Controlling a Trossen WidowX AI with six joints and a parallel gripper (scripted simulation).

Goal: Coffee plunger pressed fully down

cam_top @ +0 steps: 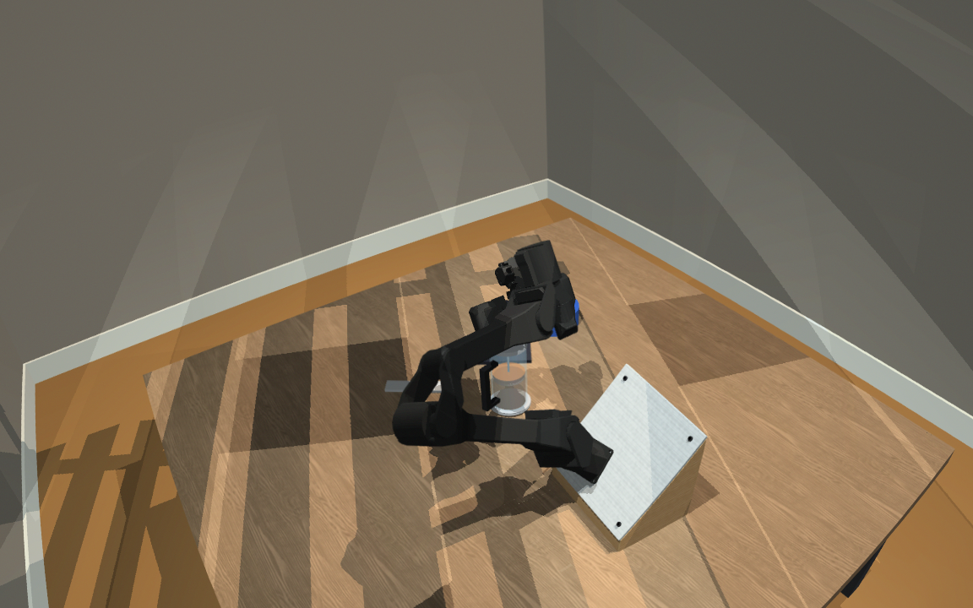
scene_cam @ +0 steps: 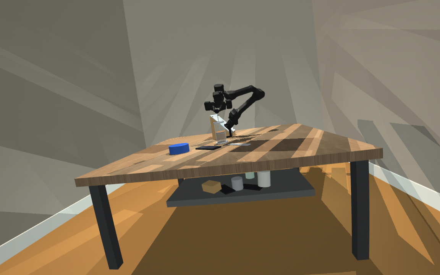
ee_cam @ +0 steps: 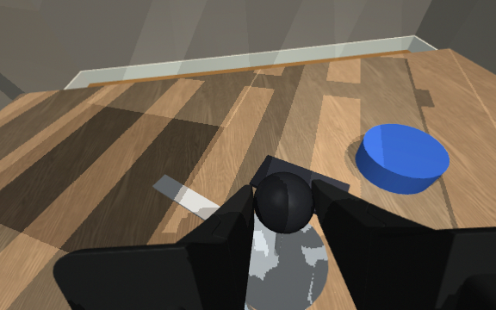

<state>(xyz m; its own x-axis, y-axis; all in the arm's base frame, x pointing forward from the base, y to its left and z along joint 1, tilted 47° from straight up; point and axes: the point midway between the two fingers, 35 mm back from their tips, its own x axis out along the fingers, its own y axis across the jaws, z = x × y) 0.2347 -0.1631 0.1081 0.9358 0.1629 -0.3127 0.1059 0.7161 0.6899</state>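
Right now my gripper tip is 110 mm above the coffee press, 20 mm to the right of it and 20 mm past it. From my gripper tip the other things lie so: blue round puck (240 mm to the right, 190 mm below, 150 mm ahead).
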